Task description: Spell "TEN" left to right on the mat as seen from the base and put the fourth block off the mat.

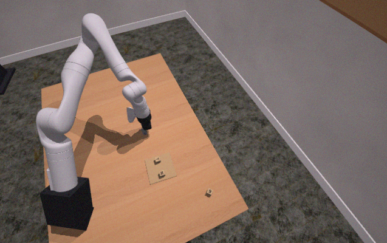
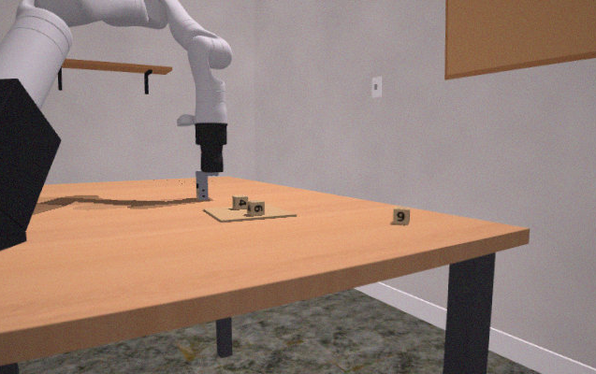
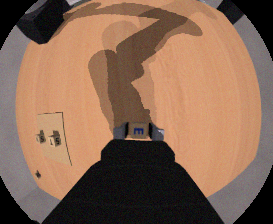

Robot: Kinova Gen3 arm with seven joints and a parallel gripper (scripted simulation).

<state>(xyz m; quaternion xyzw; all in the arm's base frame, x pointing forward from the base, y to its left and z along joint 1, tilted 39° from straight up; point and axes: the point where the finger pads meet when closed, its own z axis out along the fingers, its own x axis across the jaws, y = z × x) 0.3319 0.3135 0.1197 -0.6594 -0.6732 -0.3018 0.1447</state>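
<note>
Now: the mat 24 cm to the right of my hand, 8 cm ahead of it and 2 cm below it.
</note>
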